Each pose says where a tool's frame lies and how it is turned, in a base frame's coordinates. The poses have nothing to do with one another.
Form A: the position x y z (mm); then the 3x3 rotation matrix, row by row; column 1 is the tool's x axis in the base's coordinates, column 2 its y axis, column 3 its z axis. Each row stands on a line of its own.
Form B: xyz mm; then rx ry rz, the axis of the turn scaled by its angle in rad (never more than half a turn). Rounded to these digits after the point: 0 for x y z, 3 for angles. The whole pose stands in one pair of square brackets.
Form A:
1:
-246 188 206
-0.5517 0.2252 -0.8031
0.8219 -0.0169 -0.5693
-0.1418 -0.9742 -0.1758
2:
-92 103 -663
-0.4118 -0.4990 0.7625
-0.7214 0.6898 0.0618
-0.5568 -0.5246 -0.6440
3:
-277 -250 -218
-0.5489 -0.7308 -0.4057
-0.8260 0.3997 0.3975
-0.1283 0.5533 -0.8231
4:
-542 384 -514
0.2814 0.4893 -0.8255
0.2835 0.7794 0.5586
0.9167 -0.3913 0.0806
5:
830 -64 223
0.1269 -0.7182 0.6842
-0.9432 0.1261 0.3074
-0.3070 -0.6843 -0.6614
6:
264 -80 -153
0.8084 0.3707 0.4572
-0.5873 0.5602 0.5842
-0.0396 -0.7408 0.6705
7:
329 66 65
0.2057 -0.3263 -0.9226
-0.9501 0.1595 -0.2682
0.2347 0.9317 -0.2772
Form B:
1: [-246 188 206 -1.088 -1.778 1.604]
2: [-92 103 -663 -0.932 2.098 -0.354]
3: [-277 -250 -218 1.396 -2.485 -0.852]
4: [-542 384 -514 -0.714 -1.310 -0.155]
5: [830 -64 223 -1.643 1.642 -0.373]
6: [264 -80 -153 -0.794 0.298 -0.574]
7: [329 66 65 1.378 -1.329 -0.716]
